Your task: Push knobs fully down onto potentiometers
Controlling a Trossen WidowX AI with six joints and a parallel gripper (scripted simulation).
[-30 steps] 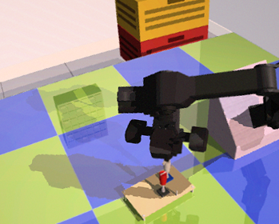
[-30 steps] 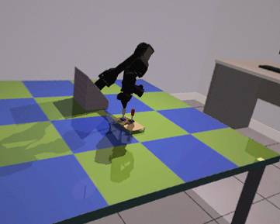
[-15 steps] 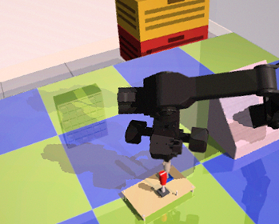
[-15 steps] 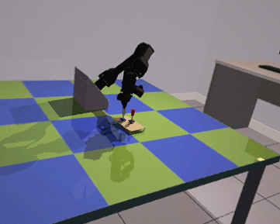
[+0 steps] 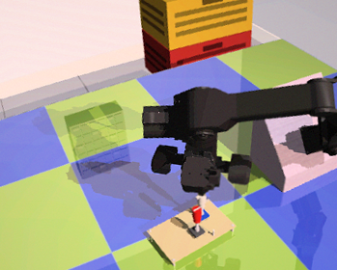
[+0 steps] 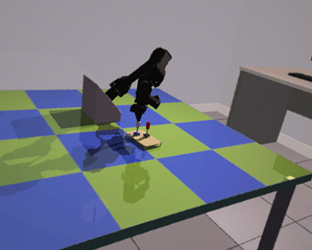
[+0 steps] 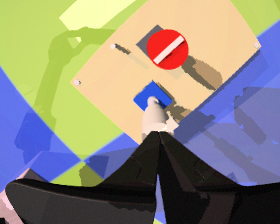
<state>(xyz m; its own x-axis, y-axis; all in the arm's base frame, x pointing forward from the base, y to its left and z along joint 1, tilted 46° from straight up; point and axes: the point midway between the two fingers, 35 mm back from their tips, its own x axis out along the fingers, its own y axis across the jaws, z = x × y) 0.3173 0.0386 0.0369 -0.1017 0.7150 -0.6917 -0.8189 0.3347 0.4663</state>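
My gripper tip is now 4 cm to the right of the red knob, 3 cm short of it and 1 cm above it.
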